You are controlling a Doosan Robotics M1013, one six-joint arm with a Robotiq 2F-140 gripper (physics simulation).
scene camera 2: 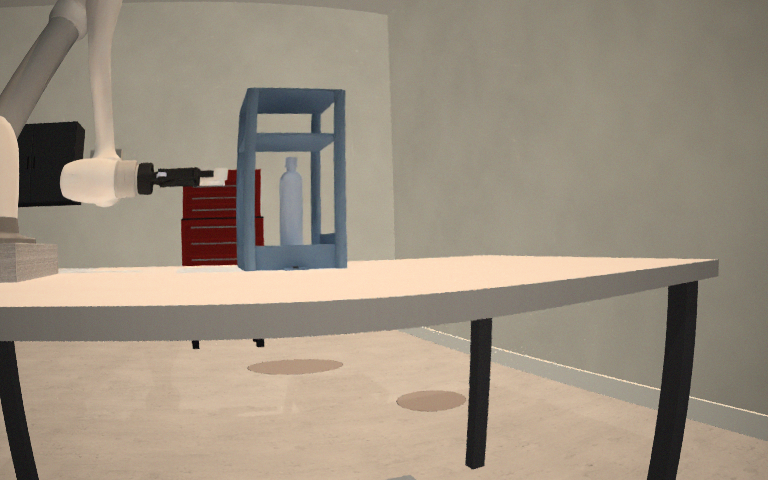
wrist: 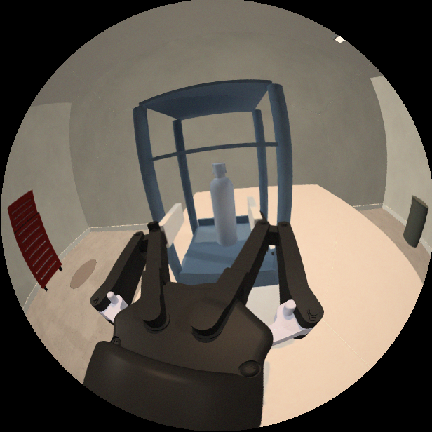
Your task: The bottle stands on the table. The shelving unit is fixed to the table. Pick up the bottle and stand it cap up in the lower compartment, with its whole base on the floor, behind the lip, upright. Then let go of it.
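Frame: origin at the arm's base, x right, y ahead, z up, level; metres.
Where they show: gripper, fingertip midpoint: point(scene camera 2: 226, 177).
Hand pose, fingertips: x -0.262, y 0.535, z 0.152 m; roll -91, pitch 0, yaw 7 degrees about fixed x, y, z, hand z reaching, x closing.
After its pixels a point has its place.
A pale blue-grey bottle point(scene camera 2: 291, 209) {x -0.252, y 0.693, z 0.071 m} point(wrist: 224, 212) stands upright, cap up, in the lower compartment of the blue shelving unit point(scene camera 2: 339, 181) {x -0.162, y 0.789, z 0.122 m} point(wrist: 284, 150). In the wrist view its base rests on the compartment floor, behind the front lip; in the scene view the side lip hides the base. My gripper point(scene camera 2: 220, 176) {x -0.262, y 0.535, z 0.152 m} point(wrist: 213, 208) is open, with its fingers apart and nothing between them. In the scene view it is level, to the left of the unit and outside it, apart from the bottle.
The unit stands on the pale table point(scene camera 2: 453, 277) {x 0.212, y 0.883, z -0.061 m} point(wrist: 350, 260). Its middle shelf point(scene camera 2: 294, 141) {x -0.247, y 0.699, z 0.229 m} is above the bottle's cap. A red drawer cabinet point(scene camera 2: 209, 226) point(wrist: 32, 240) stands beyond the table. A dark cabinet point(scene camera 2: 56, 164) is behind the arm.
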